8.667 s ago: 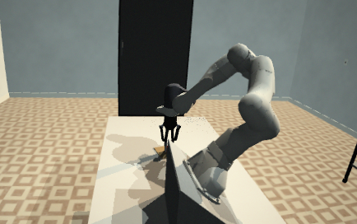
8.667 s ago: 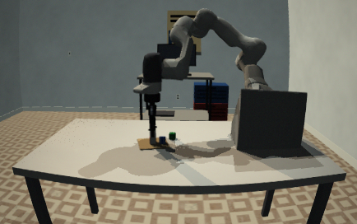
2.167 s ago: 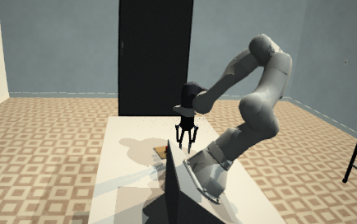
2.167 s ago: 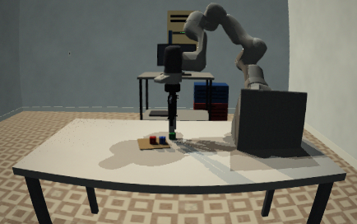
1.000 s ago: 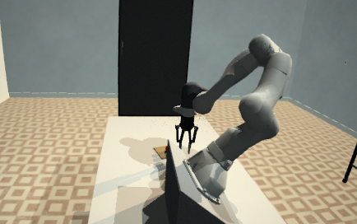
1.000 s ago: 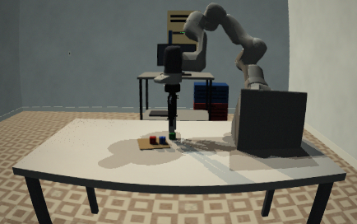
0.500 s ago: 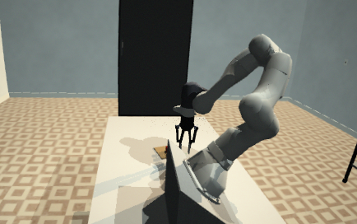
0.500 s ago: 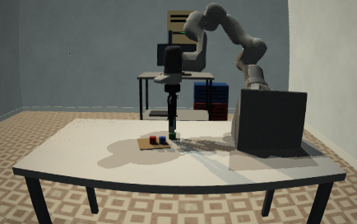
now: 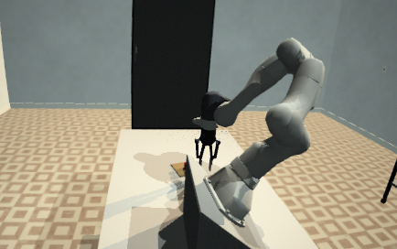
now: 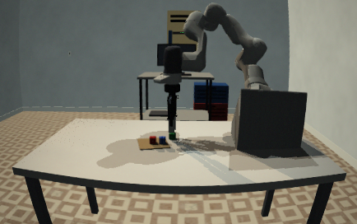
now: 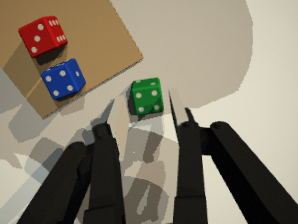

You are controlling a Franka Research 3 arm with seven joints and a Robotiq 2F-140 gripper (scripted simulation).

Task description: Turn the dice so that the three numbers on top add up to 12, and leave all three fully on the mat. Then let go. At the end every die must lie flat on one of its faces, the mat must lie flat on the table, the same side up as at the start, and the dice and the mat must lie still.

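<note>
The green die lies 6 cm below my hand. From my hand the other things lie so: blue die: 4 cm ahead, 8 cm to the left, 5 cm below; red die: 9 cm ahead, 8 cm to the left, 5 cm below; tan mat: 9 cm ahead, 8 cm to the left, 7 cm below.
</note>
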